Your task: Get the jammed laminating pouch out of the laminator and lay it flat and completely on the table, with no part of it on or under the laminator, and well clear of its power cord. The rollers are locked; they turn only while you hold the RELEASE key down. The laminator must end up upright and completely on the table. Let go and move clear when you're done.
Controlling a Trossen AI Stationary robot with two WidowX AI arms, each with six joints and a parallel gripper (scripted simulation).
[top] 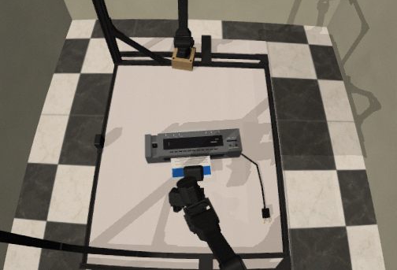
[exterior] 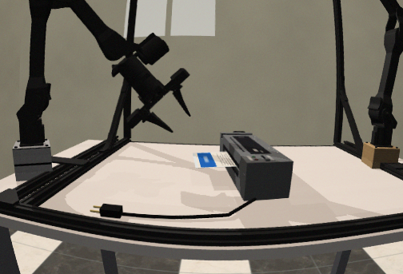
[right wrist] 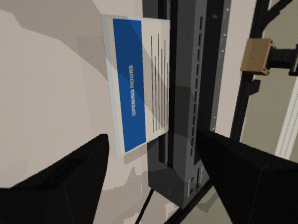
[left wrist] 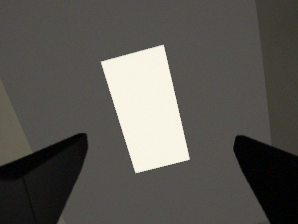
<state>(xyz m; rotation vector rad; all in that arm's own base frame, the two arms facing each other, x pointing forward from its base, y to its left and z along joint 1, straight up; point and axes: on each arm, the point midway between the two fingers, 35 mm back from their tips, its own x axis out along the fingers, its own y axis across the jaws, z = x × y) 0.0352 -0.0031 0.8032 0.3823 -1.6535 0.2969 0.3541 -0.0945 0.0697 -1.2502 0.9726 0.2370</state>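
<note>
Now: left hand 790 mm above the release key, 420 mm to the left of it and 170 mm past it. Also, from my left hand: plug: 860 mm below, 750 mm to the right, 210 mm ahead.
</note>
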